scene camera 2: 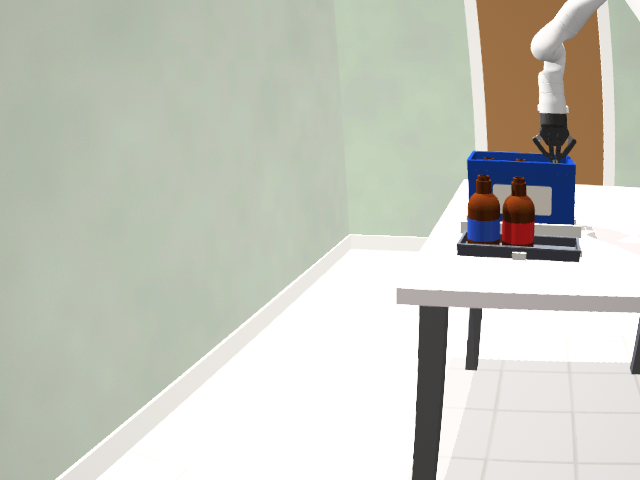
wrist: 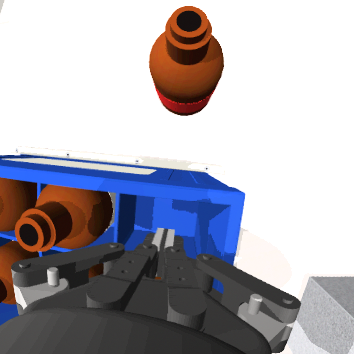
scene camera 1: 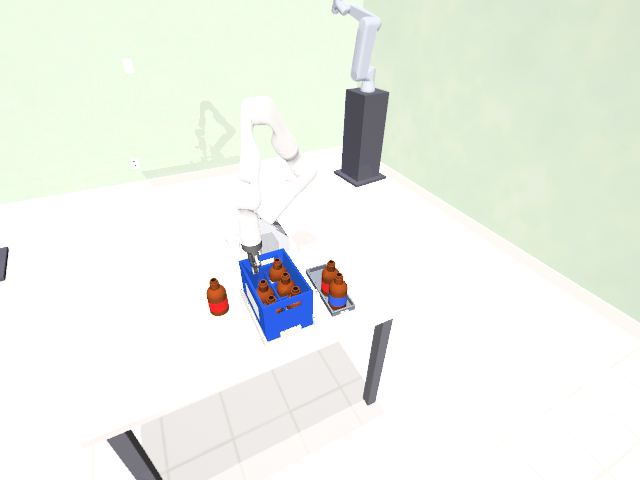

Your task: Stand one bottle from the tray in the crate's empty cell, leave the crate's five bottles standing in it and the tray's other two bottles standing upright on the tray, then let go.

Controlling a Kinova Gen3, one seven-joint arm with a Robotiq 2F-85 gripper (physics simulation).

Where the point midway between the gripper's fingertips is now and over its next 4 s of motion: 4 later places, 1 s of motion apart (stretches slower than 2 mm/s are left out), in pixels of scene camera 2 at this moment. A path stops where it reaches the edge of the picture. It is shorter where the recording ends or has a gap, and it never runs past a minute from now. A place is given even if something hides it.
The gripper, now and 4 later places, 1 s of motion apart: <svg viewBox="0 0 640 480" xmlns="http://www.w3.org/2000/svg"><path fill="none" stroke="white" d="M555 174L559 173L560 172L562 171L561 149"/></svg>
